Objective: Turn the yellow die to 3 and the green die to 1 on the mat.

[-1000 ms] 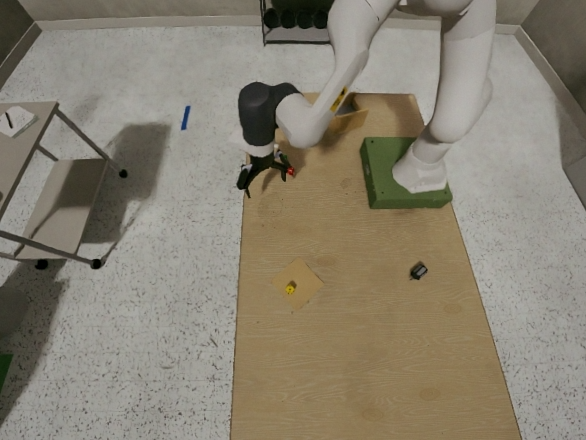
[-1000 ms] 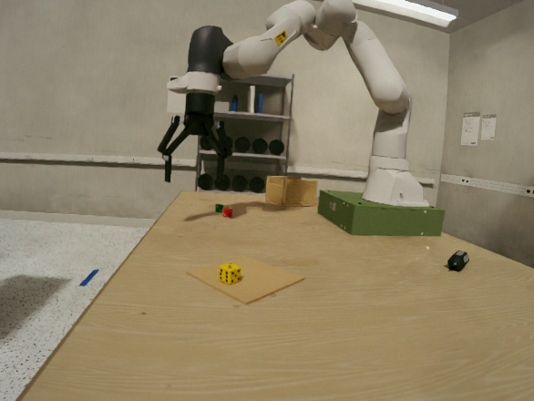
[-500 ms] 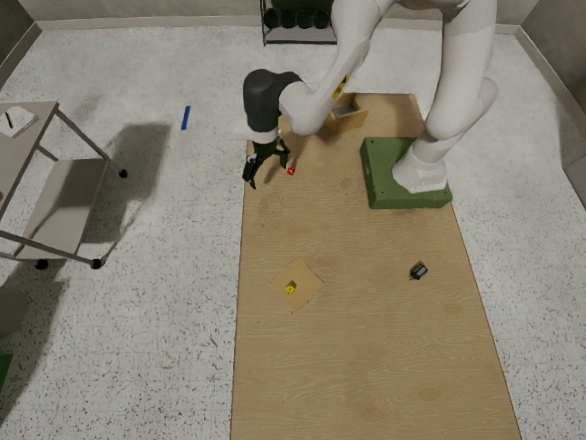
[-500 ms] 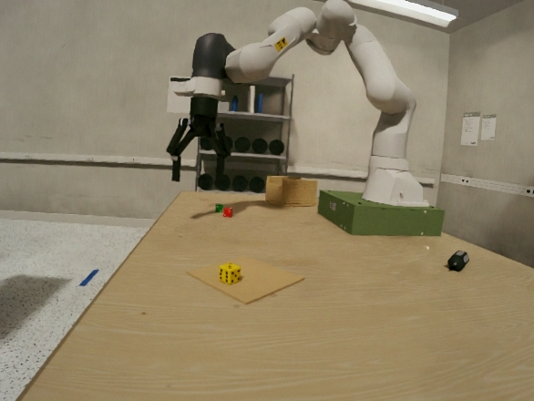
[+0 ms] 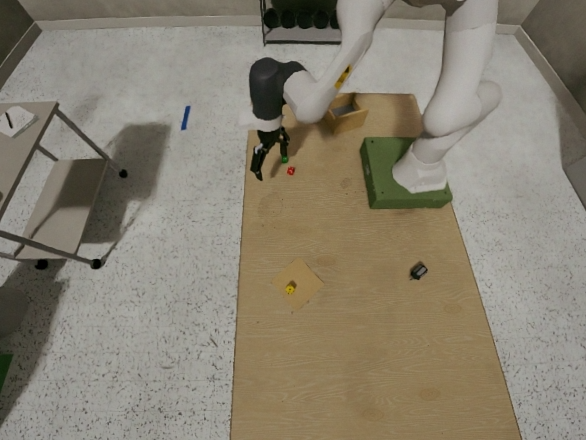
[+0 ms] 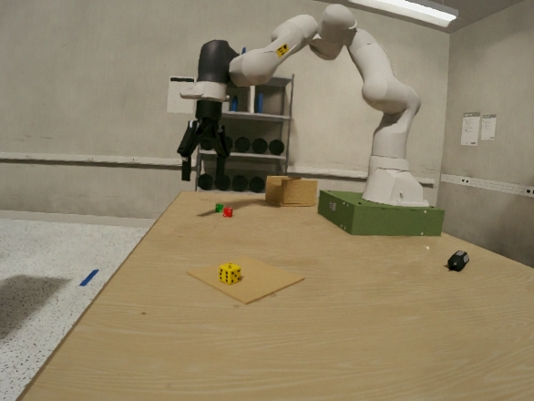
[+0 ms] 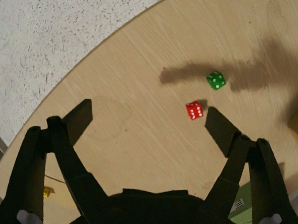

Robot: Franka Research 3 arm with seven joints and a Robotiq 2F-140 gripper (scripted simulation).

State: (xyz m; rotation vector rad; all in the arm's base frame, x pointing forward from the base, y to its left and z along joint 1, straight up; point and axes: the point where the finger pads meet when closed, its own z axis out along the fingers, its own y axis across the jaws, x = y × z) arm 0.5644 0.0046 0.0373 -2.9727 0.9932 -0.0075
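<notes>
Now: the green die 50 mm behind my hand, 120 mm to the right of it and 110 mm below it. Also, from my hand: tan mat 110 mm behind, 430 mm to the left, 120 mm below; red die 80 mm behind, 50 mm to the right, 110 mm below; yellow die 80 mm behind, 460 mm to the left, 110 mm below.
</notes>
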